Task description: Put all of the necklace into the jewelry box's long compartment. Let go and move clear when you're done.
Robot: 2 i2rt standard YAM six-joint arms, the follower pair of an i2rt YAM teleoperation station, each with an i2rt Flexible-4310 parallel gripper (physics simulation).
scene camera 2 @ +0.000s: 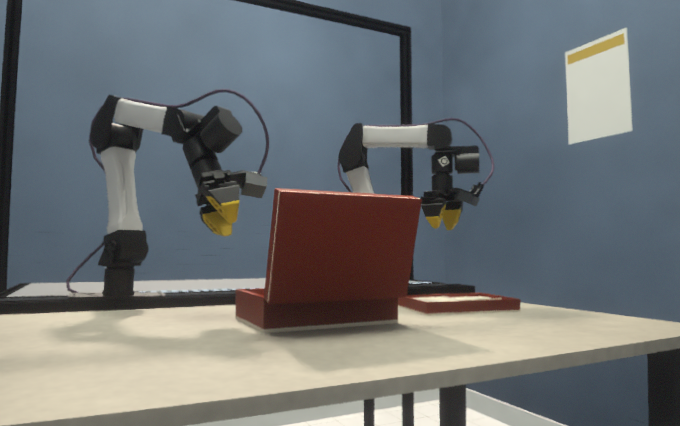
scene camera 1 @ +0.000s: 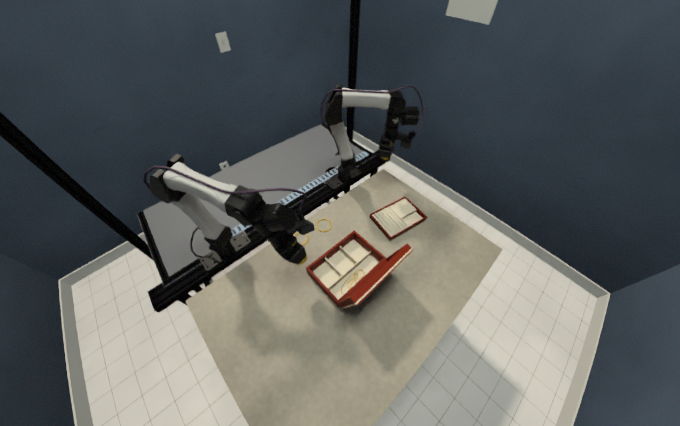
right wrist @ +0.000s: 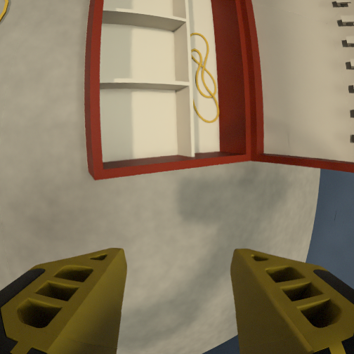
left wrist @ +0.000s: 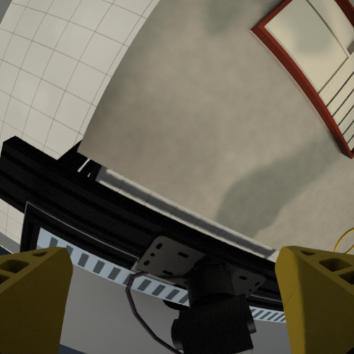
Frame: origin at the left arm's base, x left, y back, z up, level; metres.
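Seen in the pictures: left gripper, fingertip midpoint: [scene camera 2: 442,229] [scene camera 1: 386,153]; right gripper, fingertip midpoint: [scene camera 2: 230,229] [scene camera 1: 301,259]; left arm's base, link origin: [scene camera 1: 343,178]; right arm's base, link origin: [scene camera 2: 118,298] [scene camera 1: 226,251].
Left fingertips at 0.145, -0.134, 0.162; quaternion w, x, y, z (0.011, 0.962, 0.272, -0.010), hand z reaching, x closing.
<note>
Pixels of each thing's top centre, then the offset from my left fingertips to it, as dx, dy, dz. "*": a spot on its surface instead.
- box's lid, surface spot: [scene camera 2: 346,245] * -0.471, -0.382, -0.046
- red-rimmed tray, top centre: [scene camera 2: 456,297] [scene camera 1: 398,215] -0.125, -0.215, -0.156
- gold ring-shaped band, surface spot: [scene camera 1: 323,231] * -0.425, -0.047, -0.179
The gold necklace [scene camera 1: 352,281] [right wrist: 202,66] lies in loose, crossing loops on the floor of the long compartment [right wrist: 204,142] of the red jewelry box [scene camera 1: 324,288] [scene camera 2: 328,313] [right wrist: 93,100]. In the right wrist view the compartment's divider borders its left side, and no strand shows over the walls. My right gripper [scene camera 1: 302,260] [scene camera 2: 229,228] [right wrist: 178,259] is open and empty, raised above the table and apart from the box. My left gripper [scene camera 1: 385,157] [scene camera 2: 442,227] [left wrist: 173,262] is open and empty, high near the rail and away from the box.
The box's lid [scene camera 1: 383,270] [scene camera 2: 346,245] [right wrist: 300,100] stands open along its long side. A red-rimmed tray [scene camera 1: 380,228] [scene camera 2: 466,305] [left wrist: 295,75] lies nearby. A gold ring-shaped band [scene camera 1: 323,232] lies by the box; another [scene camera 1: 307,240] is partly hidden behind my right gripper.
</note>
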